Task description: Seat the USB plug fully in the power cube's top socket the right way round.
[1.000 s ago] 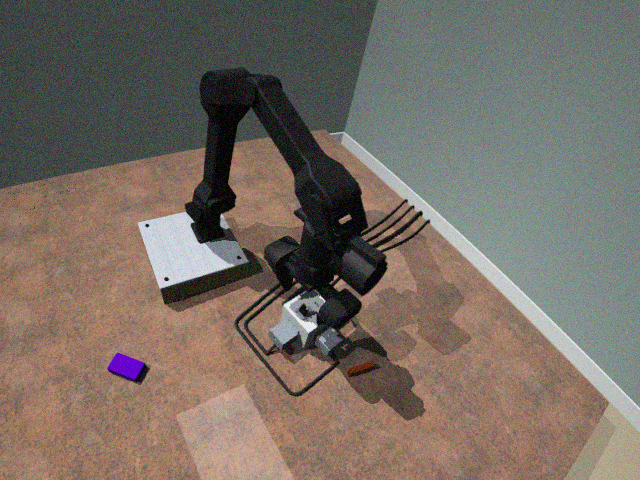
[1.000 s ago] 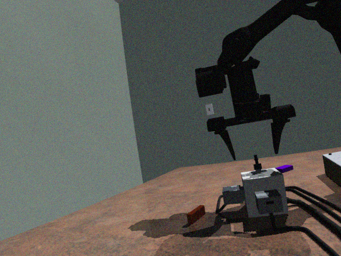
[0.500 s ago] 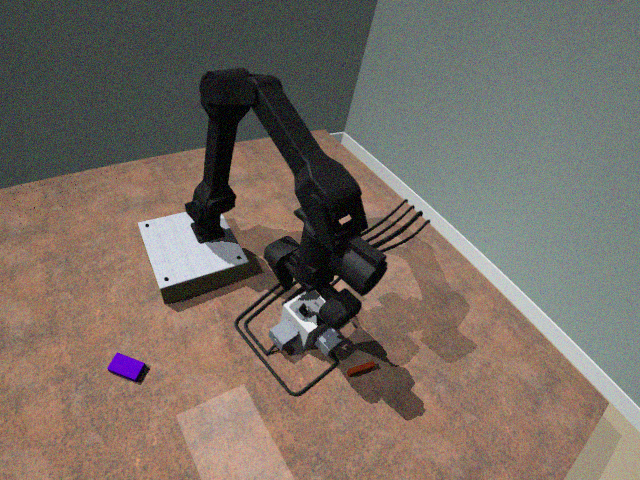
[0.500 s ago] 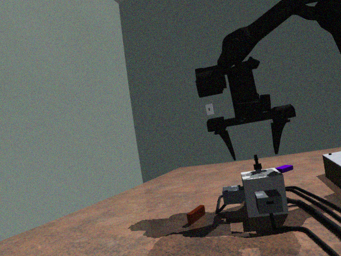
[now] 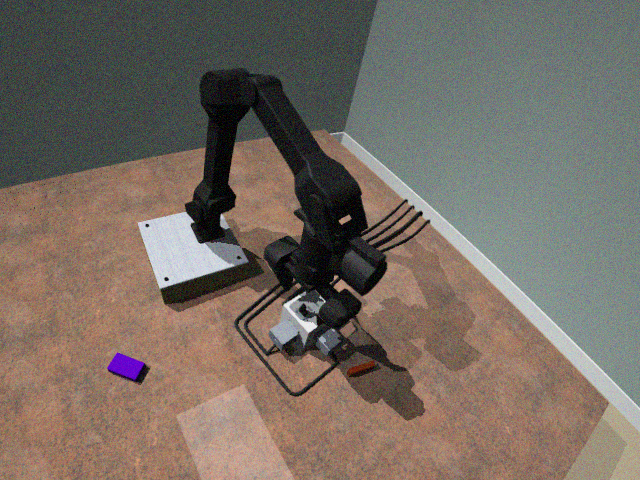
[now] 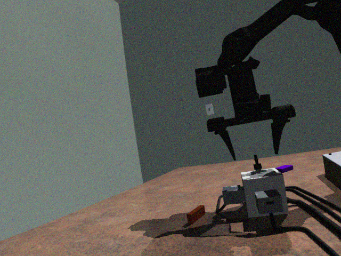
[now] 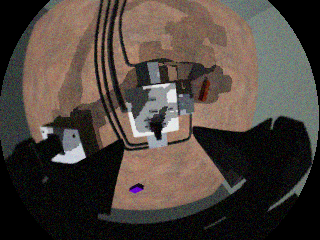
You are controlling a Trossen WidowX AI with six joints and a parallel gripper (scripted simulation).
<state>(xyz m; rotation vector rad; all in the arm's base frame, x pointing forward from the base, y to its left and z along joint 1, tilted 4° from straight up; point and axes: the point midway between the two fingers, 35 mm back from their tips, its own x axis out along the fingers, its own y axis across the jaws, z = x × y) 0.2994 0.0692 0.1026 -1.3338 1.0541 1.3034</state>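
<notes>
My gripper tip is now 20 mm above the dark USB plug. Round my gripper tip: orange block 130 mm ahead, 100 mm below, 70 mm to the left; then purple block 320 mm to the right, 100 mm below, 80 mm behind.
</notes>
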